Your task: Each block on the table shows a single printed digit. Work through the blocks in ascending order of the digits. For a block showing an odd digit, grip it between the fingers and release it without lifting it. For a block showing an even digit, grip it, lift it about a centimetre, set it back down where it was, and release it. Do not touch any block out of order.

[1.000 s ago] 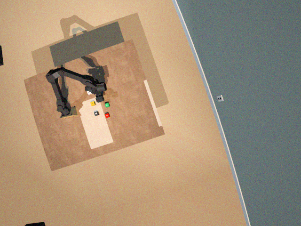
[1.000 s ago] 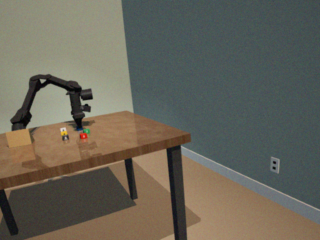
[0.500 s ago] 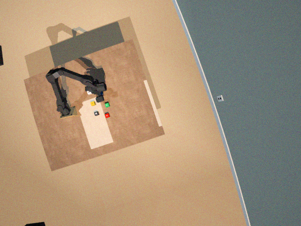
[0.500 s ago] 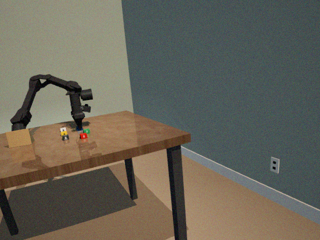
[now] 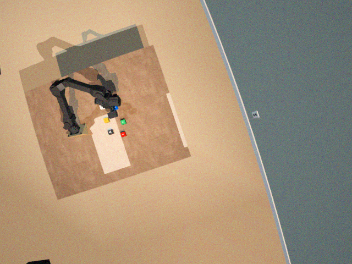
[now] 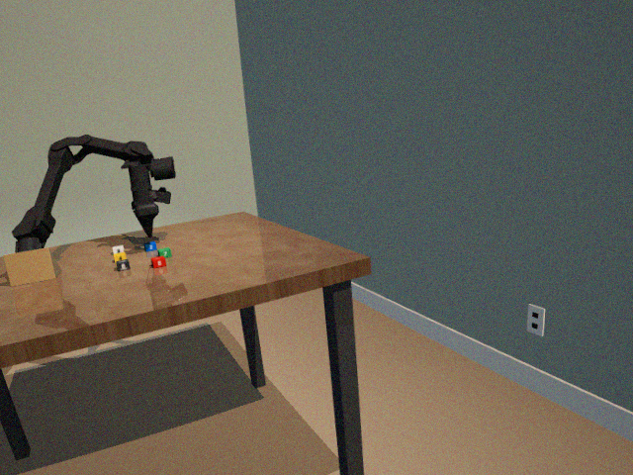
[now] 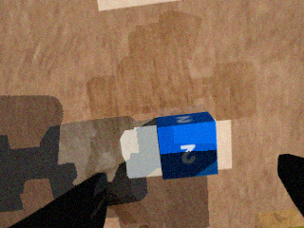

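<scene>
Right now the blue block is 30 mm below my gripper tip. The rest, counted from my gripper tip: yellow block 90 mm behind, 80 mm to the right, 30 mm below; then green block 120 mm to the right, 40 mm ahead, 30 mm below; then white block 100 mm behind, 30 mm below, 20 mm to the left.
</scene>
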